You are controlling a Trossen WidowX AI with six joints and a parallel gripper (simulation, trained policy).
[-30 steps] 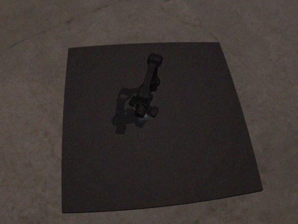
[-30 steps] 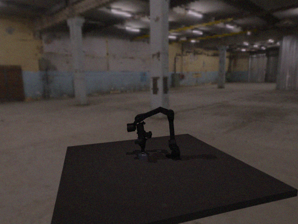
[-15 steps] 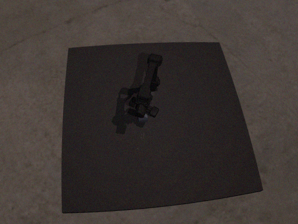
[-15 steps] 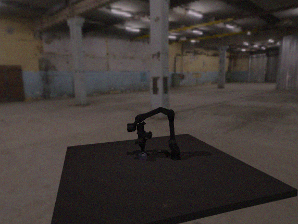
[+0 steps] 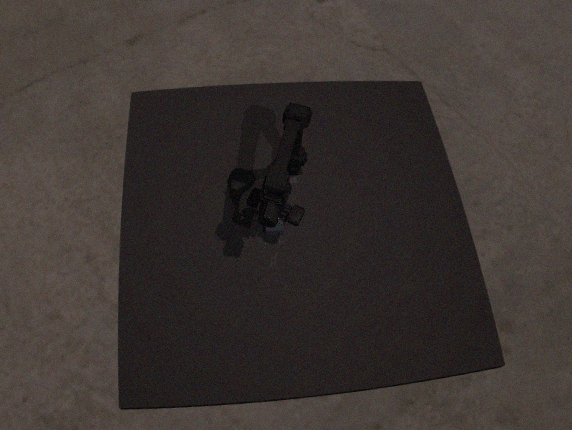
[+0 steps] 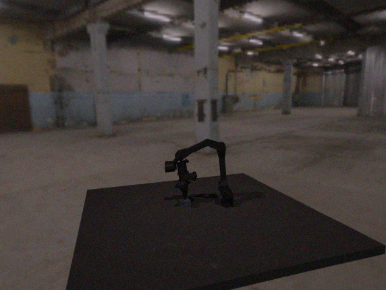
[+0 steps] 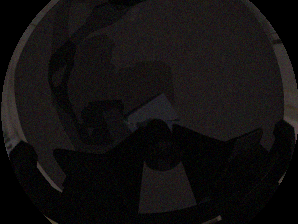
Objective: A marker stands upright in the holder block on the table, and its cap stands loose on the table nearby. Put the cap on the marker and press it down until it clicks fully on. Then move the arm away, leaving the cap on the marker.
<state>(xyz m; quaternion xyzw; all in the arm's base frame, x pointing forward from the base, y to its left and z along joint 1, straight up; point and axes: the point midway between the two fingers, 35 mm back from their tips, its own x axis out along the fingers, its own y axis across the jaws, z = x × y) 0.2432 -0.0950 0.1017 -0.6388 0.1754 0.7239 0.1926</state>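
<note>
The cap lies 1 cm ahead of my gripper tip and 1 cm above it. From my gripper tip the other things lie so: holder block (1 cm ahead, 5 cm below).
</note>
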